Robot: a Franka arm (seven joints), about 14 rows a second.
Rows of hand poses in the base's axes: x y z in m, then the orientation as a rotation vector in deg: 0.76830 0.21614 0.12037 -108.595 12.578 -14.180; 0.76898 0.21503 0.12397 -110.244 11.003 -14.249; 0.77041 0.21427 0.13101 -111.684 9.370 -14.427; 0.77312 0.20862 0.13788 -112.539 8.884 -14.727; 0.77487 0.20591 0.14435 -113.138 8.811 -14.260; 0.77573 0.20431 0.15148 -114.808 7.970 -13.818; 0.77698 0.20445 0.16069 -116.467 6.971 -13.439; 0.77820 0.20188 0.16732 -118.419 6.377 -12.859
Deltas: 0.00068 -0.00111 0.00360 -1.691 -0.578 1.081; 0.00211 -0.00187 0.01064 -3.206 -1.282 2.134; 0.00482 -0.00752 0.01751 -4.115 -1.591 2.326; 0.00657 -0.01023 0.02398 -4.642 -1.221 2.608; 0.00743 -0.01183 0.03111 -6.269 -1.078 3.404; 0.00868 -0.01169 0.04032 -7.909 -1.053 4.266; 0.00990 -0.01426 0.04695 -9.791 -0.654 4.939
